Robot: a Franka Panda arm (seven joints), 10 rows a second.
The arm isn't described. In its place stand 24 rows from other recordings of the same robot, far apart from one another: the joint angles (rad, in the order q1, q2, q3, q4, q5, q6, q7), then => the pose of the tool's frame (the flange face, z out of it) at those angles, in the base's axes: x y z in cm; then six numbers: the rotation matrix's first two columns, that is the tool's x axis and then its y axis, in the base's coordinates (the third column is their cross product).
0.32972 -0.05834 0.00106 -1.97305 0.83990 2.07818 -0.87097 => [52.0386 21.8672 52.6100 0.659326 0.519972 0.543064 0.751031 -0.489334 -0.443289]
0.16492 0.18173 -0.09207 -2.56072 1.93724 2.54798 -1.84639 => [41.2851 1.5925 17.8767 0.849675 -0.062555 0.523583 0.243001 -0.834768 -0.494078]
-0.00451 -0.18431 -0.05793 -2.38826 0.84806 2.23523 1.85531 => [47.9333 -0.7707 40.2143 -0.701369 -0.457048 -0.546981 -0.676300 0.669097 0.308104]
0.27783 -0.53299 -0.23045 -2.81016 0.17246 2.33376 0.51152 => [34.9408 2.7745 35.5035 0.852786 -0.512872 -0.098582 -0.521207 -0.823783 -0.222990]
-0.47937 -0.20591 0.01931 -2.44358 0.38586 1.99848 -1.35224 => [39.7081 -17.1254 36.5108 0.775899 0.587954 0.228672 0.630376 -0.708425 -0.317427]
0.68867 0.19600 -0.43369 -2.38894 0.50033 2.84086 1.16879 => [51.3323 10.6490 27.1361 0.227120 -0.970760 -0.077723 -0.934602 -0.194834 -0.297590]
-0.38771 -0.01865 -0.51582 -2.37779 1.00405 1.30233 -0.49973 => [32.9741 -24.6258 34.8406 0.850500 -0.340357 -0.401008 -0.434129 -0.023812 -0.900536]
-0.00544 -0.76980 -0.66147 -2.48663 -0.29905 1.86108 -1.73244 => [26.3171 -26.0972 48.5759 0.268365 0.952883 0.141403 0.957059 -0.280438 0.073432]
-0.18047 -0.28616 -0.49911 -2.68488 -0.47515 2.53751 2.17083 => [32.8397 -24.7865 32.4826 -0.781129 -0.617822 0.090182 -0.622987 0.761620 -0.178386]
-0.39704 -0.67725 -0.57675 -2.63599 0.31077 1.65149 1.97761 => [20.4668 -23.8134 41.7424 -0.912819 -0.129219 -0.387380 -0.347298 0.744655 0.569976]
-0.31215 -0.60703 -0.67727 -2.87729 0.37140 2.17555 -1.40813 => [21.2485 -23.0517 31.4457 0.846023 0.147490 0.512340 0.376073 -0.846254 -0.377390]
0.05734 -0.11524 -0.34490 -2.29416 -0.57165 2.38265 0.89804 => [49.3873 -15.3788 41.5256 0.660056 -0.640513 0.392517 -0.735395 -0.657606 0.163552]
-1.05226 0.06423 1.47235 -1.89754 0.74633 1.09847 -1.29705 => [39.6016 26.5715 50.2830 0.066215 0.861596 0.503257 0.529083 0.397304 -0.749813]
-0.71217 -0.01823 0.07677 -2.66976 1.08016 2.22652 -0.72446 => [32.2727 -20.4039 22.4408 0.738890 -0.657548 -0.147215 -0.556400 -0.472151 -0.683734]
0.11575 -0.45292 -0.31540 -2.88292 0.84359 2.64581 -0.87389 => [34.3060 -7.6587 31.5400 0.917863 -0.119672 0.378427 0.057083 -0.903745 -0.424249]
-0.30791 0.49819 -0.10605 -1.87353 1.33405 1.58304 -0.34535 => [58.6224 -14.0254 26.7743 0.841038 -0.307052 -0.445392 -0.490179 -0.084230 -0.867543]
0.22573 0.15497 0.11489 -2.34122 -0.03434 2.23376 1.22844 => [45.6741 16.1648 24.9670 0.640551 -0.763321 -0.083881 -0.729429 -0.638954 0.244278]
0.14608 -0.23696 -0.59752 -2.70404 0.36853 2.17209 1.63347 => [33.8168 -13.4199 27.2644 -0.689595 -0.654130 -0.310761 -0.719635 0.570872 0.395260]
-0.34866 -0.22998 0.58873 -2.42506 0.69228 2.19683 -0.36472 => [44.4802 13.2627 38.1023 0.985799 0.158413 0.055724 0.167275 -0.897067 -0.409010]
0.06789 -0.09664 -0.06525 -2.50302 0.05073 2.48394 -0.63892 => [46.6399 0.1202 32.6054 0.820505 0.565238 0.085307 0.566327 -0.824075 0.013185]
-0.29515 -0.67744 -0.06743 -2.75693 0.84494 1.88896 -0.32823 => [31.8662 -6.0313 41.7906 0.936873 -0.344988 -0.057021 -0.272257 -0.617370 -0.738059]
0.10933 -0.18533 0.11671 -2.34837 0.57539 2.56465 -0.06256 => [49.7689 10.7317 44.6266 0.929251 -0.194479 0.314118 -0.050196 -0.908811 -0.414177]
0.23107 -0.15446 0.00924 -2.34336 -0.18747 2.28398 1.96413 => [47.8556 11.2837 40.4816 -0.044259 -0.993073 0.108844 -0.990056 0.029039 -0.137642]
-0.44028 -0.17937 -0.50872 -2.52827 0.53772 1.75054 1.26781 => [26.0298 -27.6997 31.4539 -0.712798 -0.377905 -0.590852 -0.679693 0.580011 0.449004]
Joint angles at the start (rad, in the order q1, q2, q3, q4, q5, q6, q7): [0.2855 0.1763 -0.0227 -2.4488 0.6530 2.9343 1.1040]
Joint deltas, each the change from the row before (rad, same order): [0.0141 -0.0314 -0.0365 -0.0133 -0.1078 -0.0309 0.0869]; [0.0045 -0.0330 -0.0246 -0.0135 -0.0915 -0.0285 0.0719]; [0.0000 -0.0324 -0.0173 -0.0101 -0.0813 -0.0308 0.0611]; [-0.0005 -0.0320 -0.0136 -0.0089 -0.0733 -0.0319 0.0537]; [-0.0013 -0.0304 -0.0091 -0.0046 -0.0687 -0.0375 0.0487]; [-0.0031 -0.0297 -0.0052 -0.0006 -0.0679 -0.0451 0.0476]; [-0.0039 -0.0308 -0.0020 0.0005 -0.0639 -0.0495 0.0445]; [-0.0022 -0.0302 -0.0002 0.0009 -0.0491 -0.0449 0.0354]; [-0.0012 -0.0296 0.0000 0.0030 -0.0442 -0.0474 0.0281]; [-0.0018 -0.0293 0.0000 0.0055 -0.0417 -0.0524 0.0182]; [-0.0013 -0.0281 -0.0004 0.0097 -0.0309 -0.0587 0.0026]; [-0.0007 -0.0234 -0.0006 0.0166 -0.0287 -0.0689 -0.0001]
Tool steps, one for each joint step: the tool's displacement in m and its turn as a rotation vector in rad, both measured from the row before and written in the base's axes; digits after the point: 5 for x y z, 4 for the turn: [-0.00093 -0.00407 0.00972 -0.0188 0.0139 -0.0015]; [-0.00213 -0.00427 0.00972 -0.0168 0.0106 -0.0027]; [-0.00223 -0.00346 0.00978 -0.0159 0.0097 -0.0003]; [-0.00284 -0.00264 0.00941 -0.0162 0.0097 0.0013]; [-0.00270 -0.00119 0.00933 -0.0174 0.0120 0.0046]; [-0.00263 -0.00056 0.00951 -0.0207 0.0155 0.0055]; [-0.00325 -0.00029 0.00982 -0.0233 0.0168 0.0052]; [-0.00336 0.00018 0.01005 -0.0197 0.0121 0.0031]; [-0.00334 0.00005 0.01030 -0.0213 0.0121 0.0055]; [-0.00330 -0.00089 0.01067 -0.0248 0.0137 0.0105]; [-0.00296 -0.00155 0.01130 -0.0232 0.0172 0.0160]; [-0.00222 -0.00193 0.01124 -0.0262 0.0247 0.0149]
